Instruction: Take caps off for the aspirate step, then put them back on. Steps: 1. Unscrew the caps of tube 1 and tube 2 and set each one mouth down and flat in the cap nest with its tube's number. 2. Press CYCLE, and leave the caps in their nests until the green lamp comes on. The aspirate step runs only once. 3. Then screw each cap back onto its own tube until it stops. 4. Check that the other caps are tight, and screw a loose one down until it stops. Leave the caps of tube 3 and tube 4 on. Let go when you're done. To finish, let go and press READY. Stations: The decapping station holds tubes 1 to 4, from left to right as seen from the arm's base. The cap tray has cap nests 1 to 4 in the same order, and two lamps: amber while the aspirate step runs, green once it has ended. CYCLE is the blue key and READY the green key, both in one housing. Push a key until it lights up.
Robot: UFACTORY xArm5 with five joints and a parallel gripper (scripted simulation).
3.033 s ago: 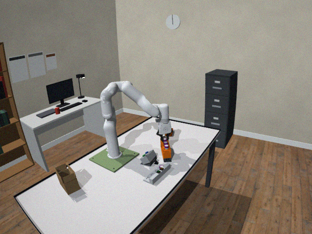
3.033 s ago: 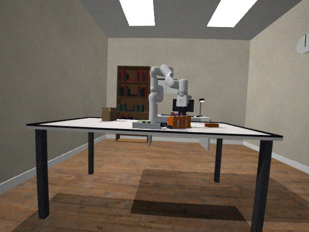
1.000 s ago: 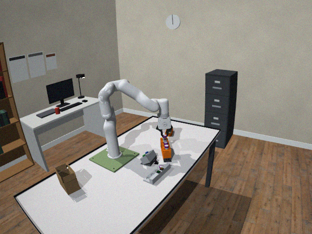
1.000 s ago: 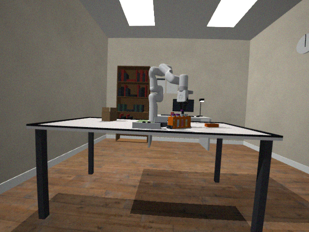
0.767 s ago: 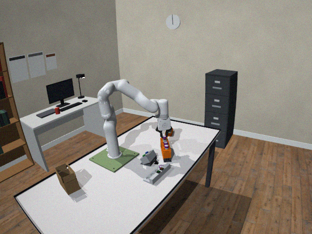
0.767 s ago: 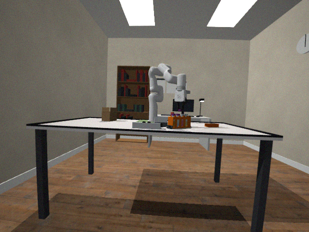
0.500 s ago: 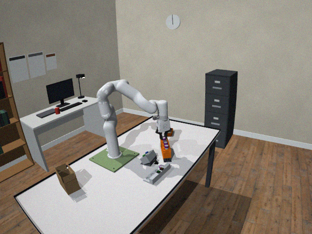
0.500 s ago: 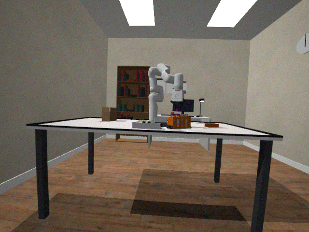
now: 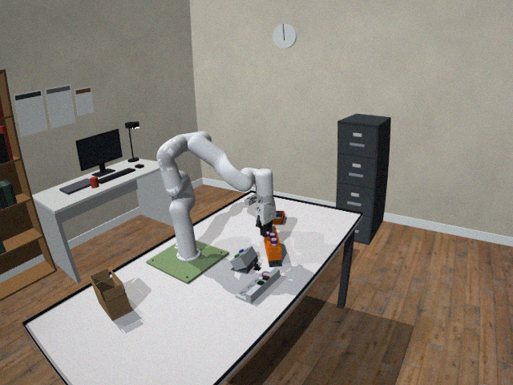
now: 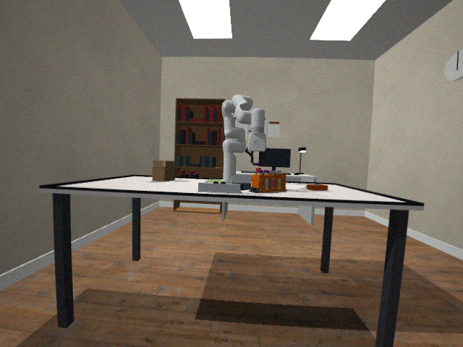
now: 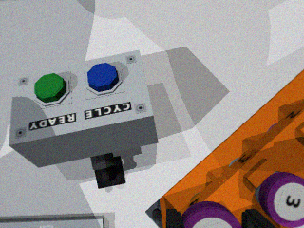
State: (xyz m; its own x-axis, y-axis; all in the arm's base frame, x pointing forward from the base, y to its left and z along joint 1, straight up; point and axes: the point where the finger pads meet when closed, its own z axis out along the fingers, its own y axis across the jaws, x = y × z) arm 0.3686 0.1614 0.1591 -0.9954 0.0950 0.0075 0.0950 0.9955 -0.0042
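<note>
The purple cap marked 1 lies 60 mm ahead of my hand, 120 mm to the right of it and 160 mm below it. Also, from my hand: purple cap marked 2 (20 mm below); then cap 4 (30 mm ahead, 20 mm to the left, 60 mm below); then blue cycle key (100 mm behind, 60 mm to the right, 110 mm below).
</note>
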